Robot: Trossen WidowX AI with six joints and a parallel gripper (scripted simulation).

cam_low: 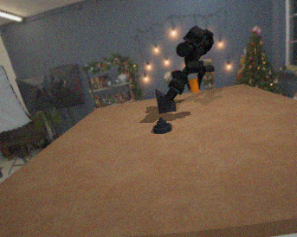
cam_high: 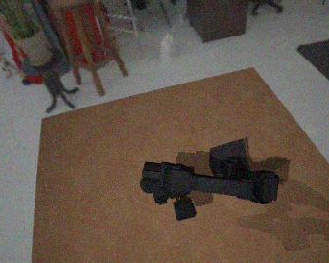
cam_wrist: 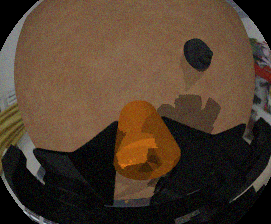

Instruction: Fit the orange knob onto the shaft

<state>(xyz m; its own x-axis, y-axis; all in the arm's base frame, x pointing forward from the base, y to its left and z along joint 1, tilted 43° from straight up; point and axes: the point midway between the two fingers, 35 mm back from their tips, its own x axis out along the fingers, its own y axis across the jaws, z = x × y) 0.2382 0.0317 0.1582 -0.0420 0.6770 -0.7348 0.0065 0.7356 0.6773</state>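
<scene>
My gripper tip is 170 mm to the left of the round pedestal, 110 mm above it and 100 mm short of it. Round my gripper tip: orange knob 20 mm above.
</scene>
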